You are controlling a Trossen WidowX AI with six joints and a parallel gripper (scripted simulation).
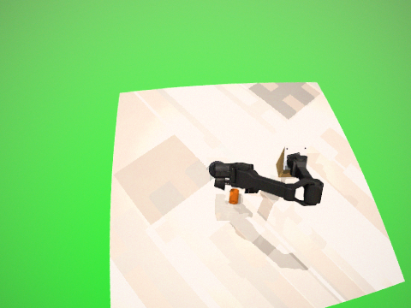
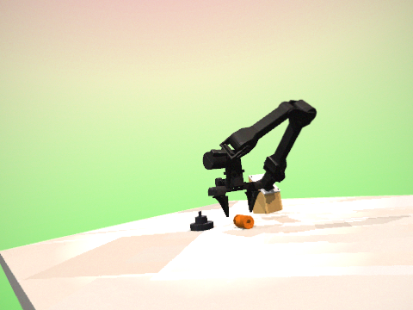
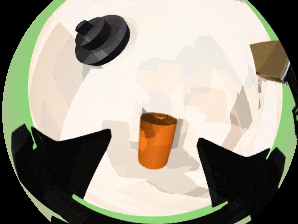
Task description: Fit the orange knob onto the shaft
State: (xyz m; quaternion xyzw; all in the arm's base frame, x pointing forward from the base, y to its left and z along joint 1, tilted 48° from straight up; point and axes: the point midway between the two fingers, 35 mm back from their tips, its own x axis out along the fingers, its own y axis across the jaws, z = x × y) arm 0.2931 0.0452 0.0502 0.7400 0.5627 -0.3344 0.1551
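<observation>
Right now the orange knob is 2 cm to the left of my gripper tip and 2 cm below it. The rest, counted from my gripper tip: dark round pedestal (14 cm to the right, 5 cm ahead, 1 cm below).
</observation>
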